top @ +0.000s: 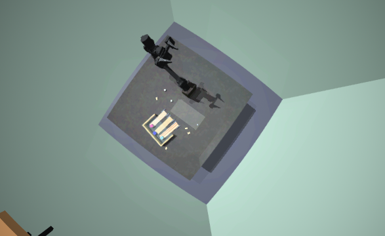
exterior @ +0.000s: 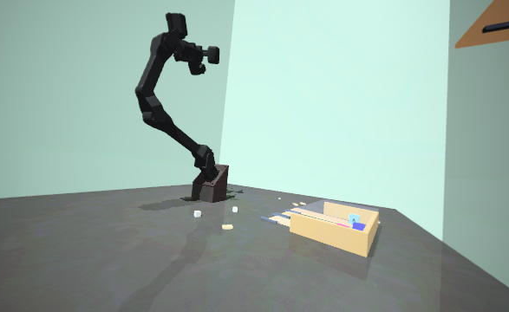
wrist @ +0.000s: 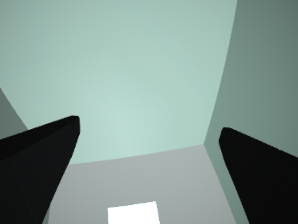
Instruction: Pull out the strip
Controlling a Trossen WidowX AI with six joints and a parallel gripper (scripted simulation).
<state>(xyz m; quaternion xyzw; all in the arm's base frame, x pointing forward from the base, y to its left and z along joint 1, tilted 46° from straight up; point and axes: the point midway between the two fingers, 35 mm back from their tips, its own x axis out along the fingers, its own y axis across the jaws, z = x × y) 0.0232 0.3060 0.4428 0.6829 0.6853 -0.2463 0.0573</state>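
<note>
Right now the grid-patterned strip is 500 mm ahead of my gripper tip, 70 mm to the left of it and 660 mm below it.
</note>
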